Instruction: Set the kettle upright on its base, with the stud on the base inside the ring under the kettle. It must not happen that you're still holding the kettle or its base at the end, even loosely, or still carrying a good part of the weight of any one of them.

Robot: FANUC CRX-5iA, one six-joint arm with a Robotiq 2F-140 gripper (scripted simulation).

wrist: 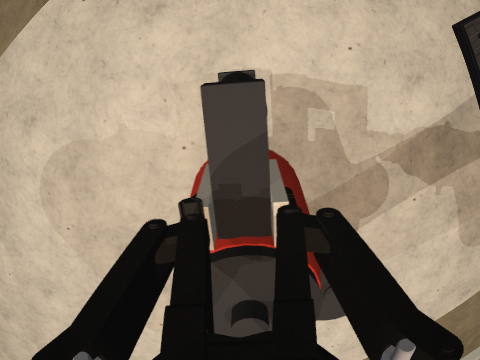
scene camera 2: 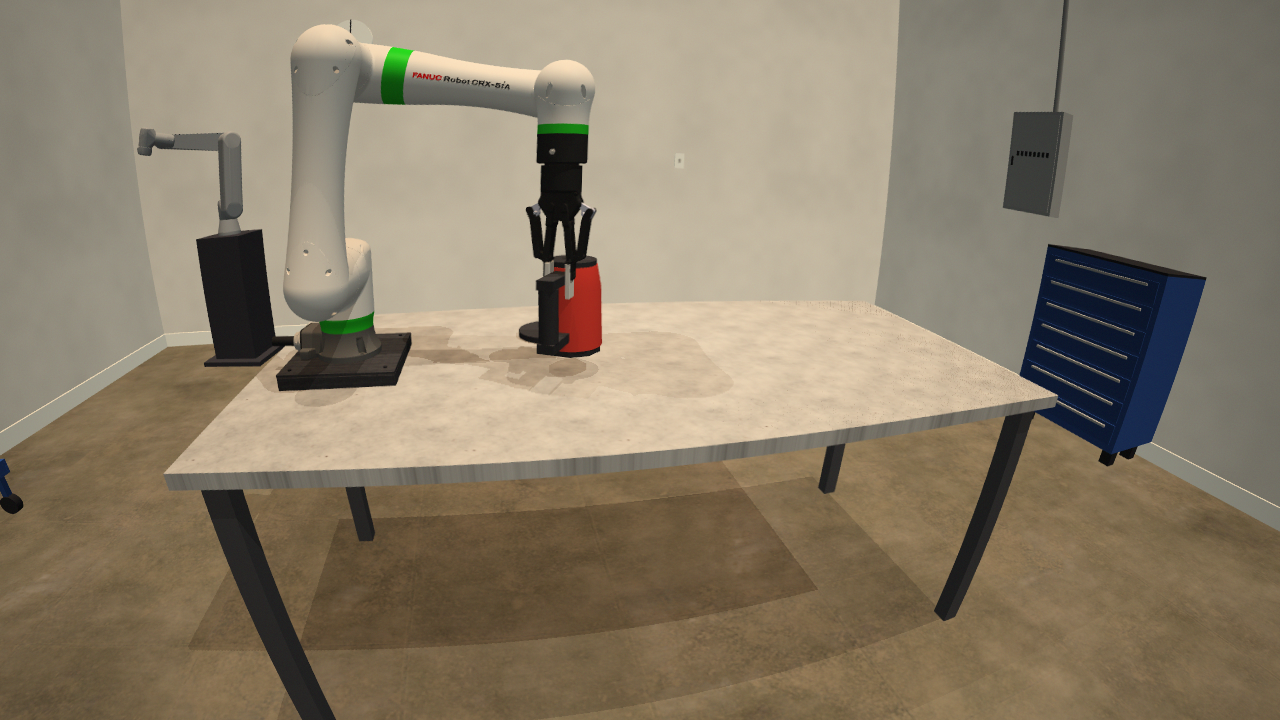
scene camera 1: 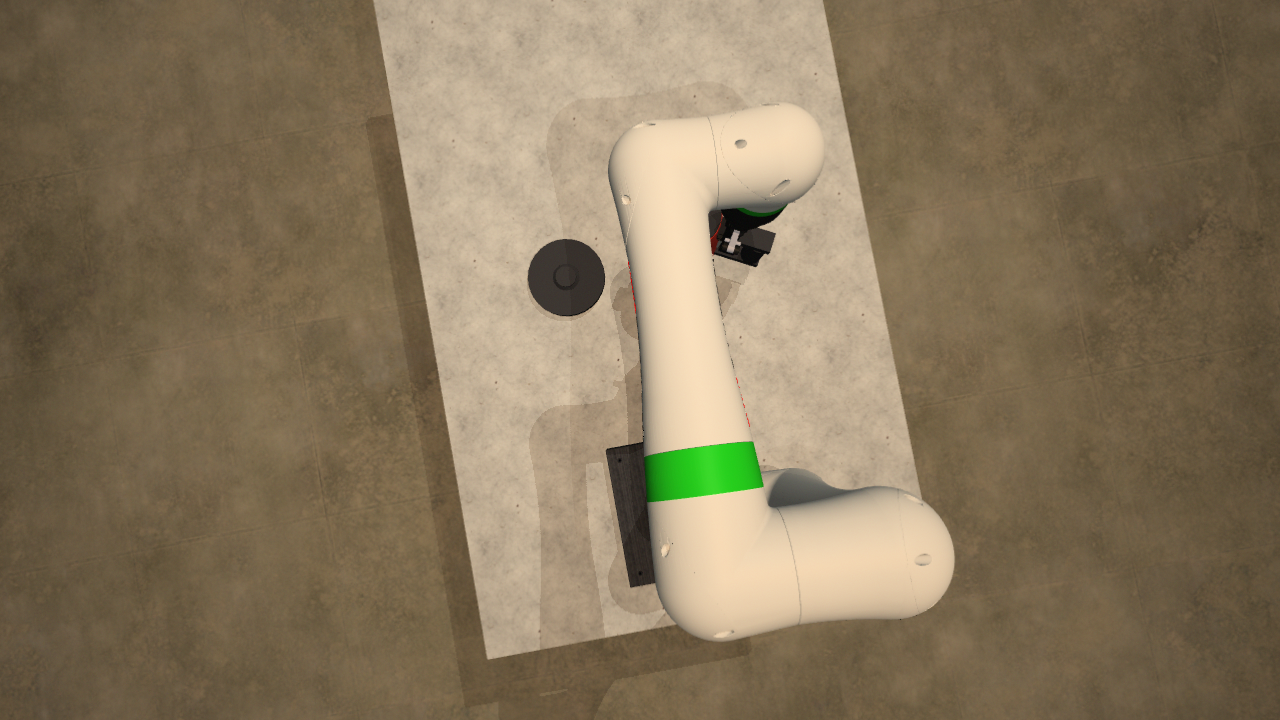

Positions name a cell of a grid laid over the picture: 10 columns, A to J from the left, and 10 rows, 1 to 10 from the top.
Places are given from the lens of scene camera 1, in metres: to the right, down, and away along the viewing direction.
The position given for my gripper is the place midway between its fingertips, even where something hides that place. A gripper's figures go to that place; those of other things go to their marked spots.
my gripper (scene camera 1: F4): 0.15, -0.21, 1.11
round black base (scene camera 1: E4): -0.14, -0.16, 1.25
